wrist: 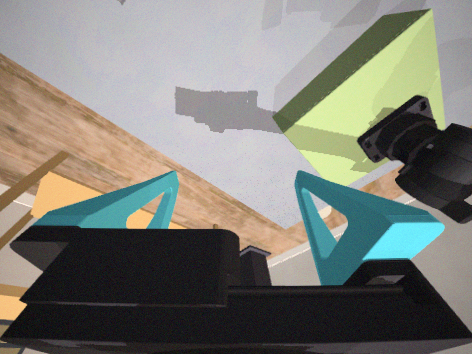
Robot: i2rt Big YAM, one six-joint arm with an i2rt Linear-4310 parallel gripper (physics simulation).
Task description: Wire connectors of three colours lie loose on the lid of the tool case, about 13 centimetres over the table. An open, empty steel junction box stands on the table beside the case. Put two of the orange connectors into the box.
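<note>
My gripper is open, with its two teal fingers wide apart and nothing between them. Its fingertips show in front of a grey surface that has a brown wood-grained band along its edge. No connector, no steel junction box and no tool case can be made out in this wrist view. A dark shadow lies on the grey surface, above the space between the fingertips.
A lime-green block with a dark side is at the upper right. A black flanged arm part shows in front of it. An orange-tan piece with brown bars is at the left, partly behind the left finger.
</note>
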